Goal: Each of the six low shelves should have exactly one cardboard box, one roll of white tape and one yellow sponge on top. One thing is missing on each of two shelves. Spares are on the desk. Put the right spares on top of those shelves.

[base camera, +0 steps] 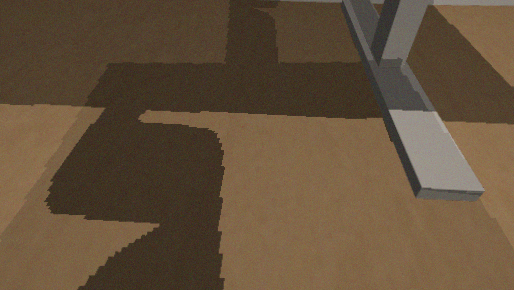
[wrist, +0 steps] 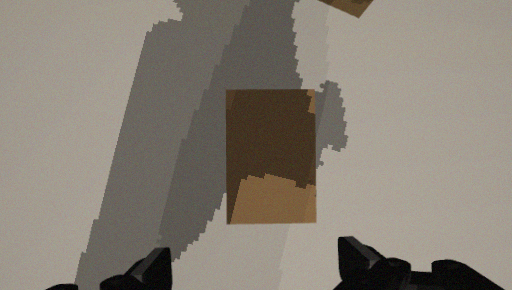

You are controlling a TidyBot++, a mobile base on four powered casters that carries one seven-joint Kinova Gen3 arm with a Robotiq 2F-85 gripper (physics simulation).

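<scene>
A brown cardboard box (wrist: pixel 270 145) lies on the pale desk top (wrist: pixel 425 150) in the middle of the wrist view, its sides lined up with the view and most of its top in shadow. The corner of another brown box (wrist: pixel 355 6) shows at the top edge. My gripper (wrist: pixel 255 261) is open and empty; its fingertips stand left and right at the bottom of the wrist view, with the box between and beyond them, seen from above. The shelves, the tape rolls and the sponges do not show in either view.
In the base camera view a grey desk foot (base camera: pixel 435 150) with an upright leg (base camera: pixel 405 30) stands on the brown floor (base camera: pixel 310 200) at the right. Dark shadows fall across the floor at the left and along the back. Shadows also cross the desk top.
</scene>
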